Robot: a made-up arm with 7 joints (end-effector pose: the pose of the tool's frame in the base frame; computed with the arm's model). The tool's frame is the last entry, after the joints. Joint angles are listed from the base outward.
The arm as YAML. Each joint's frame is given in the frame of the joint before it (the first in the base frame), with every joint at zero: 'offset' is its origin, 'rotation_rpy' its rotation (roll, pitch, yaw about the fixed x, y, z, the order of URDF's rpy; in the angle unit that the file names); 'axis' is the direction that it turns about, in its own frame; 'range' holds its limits. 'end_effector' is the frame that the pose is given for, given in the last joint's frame.
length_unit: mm
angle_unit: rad
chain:
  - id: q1
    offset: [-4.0, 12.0, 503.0]
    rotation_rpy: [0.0, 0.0, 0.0]
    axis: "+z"
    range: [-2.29, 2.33]
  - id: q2
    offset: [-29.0, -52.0, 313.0]
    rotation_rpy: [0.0, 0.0, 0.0]
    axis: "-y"
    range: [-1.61, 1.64]
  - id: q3
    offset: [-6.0, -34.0, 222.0]
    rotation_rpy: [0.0, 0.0, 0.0]
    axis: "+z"
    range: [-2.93, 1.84]
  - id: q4
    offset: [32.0, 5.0, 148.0]
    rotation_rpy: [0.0, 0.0, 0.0]
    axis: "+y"
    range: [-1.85, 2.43]
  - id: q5
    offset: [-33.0, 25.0, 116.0]
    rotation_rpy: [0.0, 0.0, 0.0]
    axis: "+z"
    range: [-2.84, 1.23]
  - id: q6
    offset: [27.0, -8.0, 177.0]
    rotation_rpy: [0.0, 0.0, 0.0]
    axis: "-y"
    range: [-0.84, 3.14]
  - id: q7
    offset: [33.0, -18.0, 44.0]
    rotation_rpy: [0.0, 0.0, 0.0]
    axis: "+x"
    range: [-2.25, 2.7]
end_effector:
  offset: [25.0, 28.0, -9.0]
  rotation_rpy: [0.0, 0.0, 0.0]
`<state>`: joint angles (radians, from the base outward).
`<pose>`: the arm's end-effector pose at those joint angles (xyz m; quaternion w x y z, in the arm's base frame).
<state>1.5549 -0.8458 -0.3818 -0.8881 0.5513 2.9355 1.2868</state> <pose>0.0139 0.2106 1.2667 0.4866 -0.6050 0.3601 -0.5171</pose>
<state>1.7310 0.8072 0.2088 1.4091 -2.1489 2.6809 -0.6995</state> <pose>-0.0248 -0.1340 1.3379 0.0449 0.1993 0.9688 0.1401</pose>
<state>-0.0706 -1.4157 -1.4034 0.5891 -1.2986 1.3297 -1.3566</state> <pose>0.6346 -0.3013 0.9020 0.4186 0.8205 -0.3864 -0.0475</pose>
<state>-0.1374 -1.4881 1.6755 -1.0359 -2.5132 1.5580 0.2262</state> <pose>0.4410 -0.4218 0.8718 0.8003 -0.2278 0.1841 -0.5233</pose>
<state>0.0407 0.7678 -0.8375 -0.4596 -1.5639 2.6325 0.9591</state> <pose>-0.4641 0.0516 1.2269 0.0943 -0.7107 -0.5797 -0.3873</pose>
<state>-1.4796 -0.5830 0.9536 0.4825 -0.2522 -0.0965 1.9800</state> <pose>0.1374 -0.4413 1.2892 0.2094 0.8516 -0.0103 -0.4804</pose>
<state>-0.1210 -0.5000 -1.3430 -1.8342 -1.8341 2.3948 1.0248</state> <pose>0.1402 0.1618 1.0451 0.2667 0.8444 0.4645 -0.0001</pose>
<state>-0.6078 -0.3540 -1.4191 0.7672 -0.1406 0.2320 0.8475</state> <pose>-0.0315 -0.4439 1.3643 0.3168 0.2811 -0.0602 -0.9039</pose>
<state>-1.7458 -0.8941 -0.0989 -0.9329 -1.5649 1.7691 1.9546</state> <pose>-0.0137 -0.1970 1.3525 0.6105 -0.5140 -0.4513 -0.3992</pose>
